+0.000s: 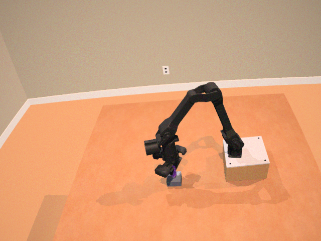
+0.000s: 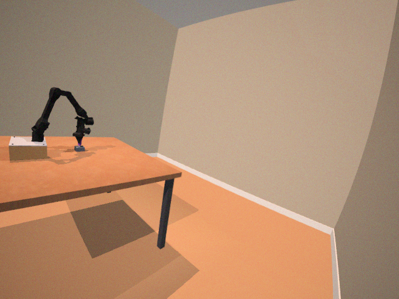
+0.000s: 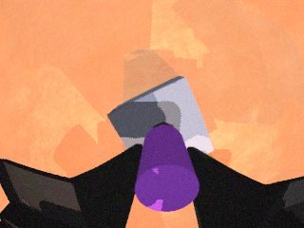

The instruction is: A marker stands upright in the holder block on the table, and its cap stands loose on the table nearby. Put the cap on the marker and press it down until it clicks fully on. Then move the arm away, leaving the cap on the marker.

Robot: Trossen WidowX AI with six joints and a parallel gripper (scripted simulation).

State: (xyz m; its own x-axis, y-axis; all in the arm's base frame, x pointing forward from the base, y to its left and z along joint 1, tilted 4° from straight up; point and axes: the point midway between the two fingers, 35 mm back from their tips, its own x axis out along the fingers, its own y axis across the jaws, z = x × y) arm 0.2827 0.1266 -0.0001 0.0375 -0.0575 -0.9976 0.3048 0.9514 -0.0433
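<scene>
My gripper tip is 10 mm below the purple cap.
</scene>
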